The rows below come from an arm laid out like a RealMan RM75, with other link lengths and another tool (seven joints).
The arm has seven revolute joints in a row. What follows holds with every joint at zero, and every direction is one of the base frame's. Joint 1 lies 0.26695 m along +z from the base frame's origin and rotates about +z. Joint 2 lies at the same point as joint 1 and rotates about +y. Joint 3 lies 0.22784 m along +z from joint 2 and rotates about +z. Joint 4 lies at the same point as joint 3 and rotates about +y. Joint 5 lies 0.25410 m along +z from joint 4 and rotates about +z. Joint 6 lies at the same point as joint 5 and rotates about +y. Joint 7 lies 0.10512 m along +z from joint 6 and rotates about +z. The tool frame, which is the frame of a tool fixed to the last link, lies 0.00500 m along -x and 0.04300 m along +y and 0.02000 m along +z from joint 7; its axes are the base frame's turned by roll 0.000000, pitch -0.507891 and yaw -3.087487 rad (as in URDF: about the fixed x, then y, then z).
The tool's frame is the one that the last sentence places.
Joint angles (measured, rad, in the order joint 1, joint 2, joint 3, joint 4, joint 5, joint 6, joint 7), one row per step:
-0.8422 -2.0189 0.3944 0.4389 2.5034 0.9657 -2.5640
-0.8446 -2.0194 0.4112 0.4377 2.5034 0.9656 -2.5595
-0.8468 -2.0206 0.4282 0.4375 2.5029 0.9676 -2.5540
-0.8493 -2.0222 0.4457 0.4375 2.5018 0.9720 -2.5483
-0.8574 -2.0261 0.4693 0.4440 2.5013 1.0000 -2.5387
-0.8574 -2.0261 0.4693 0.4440 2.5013 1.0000 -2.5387
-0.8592 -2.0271 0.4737 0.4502 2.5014 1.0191 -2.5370
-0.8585 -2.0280 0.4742 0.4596 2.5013 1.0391 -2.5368
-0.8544 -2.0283 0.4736 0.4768 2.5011 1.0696 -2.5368
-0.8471 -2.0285 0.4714 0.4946 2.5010 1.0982 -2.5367
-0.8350 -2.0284 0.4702 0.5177 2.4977 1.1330 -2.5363
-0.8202 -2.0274 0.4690 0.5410 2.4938 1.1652 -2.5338
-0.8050 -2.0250 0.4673 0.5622 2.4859 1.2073 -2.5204
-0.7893 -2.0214 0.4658 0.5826 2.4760 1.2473 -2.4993
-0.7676 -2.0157 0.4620 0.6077 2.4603 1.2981 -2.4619
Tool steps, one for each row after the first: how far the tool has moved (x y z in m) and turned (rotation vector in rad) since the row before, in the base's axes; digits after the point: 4 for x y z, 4 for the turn. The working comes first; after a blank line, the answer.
Tool pose at each row, in the base's axes (x y z in m, rotation vector in rad; the steps are taken from these numbers as rounded here):
-0.2412 0.4401 0.0521 -1.5531 1.5488 1.0653
-0.2393 0.4399 0.0497 -1.5449 1.5744 1.0630
-0.2373 0.4393 0.0471 -1.5362 1.6015 1.0580
-0.2349 0.4386 0.0443 -1.5277 1.6299 1.0493
-0.2275 0.4368 0.0405 -1.5142 1.6828 1.0127
-0.2275 0.4368 0.0405 -1.5142 1.6828 1.0127
-0.2247 0.4358 0.0406 -1.5128 1.6984 0.9932
-0.2229 0.4347 0.0419 -1.5131 1.7066 0.9764
-0.2215 0.4328 0.0454 -1.5134 1.7152 0.9558
-0.2217 0.4306 0.0493 -1.5156 1.7195 0.9398
-0.2229 0.4273 0.0546 -1.5186 1.7219 0.9221
-0.2255 0.4237 0.0605 -1.5201 1.7232 0.9098
-0.2275 0.4186 0.0664 -1.5159 1.7339 0.8840
-0.2298 0.4132 0.0726 -1.5025 1.7487 0.8605
-0.2335 0.4056 0.0810 -1.4749 1.7706 0.8307

0.0019 -0.0002 -0.0024 -0.0117 0.0130 -0.0129
0.0020 -0.0006 -0.0026 -0.0132 0.0122 -0.0145
0.0024 -0.0007 -0.0028 -0.0152 0.0107 -0.0159
0.0074 -0.0018 -0.0038 -0.0357 0.0070 -0.0354
0.0000 0.0000 0.0000 0.0000 0.0000 0.0000
0.0028 -0.0010 0.0001 -0.0147 -0.0033 -0.0118
0.0018 -0.0011 0.0013 -0.0103 -0.0059 -0.0079
0.0014 -0.0019 0.0035 -0.0119 -0.0080 -0.0093
-0.0002 -0.0022 0.0039 -0.0089 -0.0075 -0.0053
-0.0012 -0.0033 0.0053 -0.0088 -0.0097 -0.0049
-0.0026 -0.0036 0.0059 -0.0057 -0.0070 -0.0037
-0.0020 -0.0051 0.0059 -0.0127 -0.0100 -0.0146
-0.0023 -0.0054 0.0062 -0.0096 -0.0064 -0.0210
-0.0037 -0.0076 0.0084 -0.0087 -0.0065 -0.0345

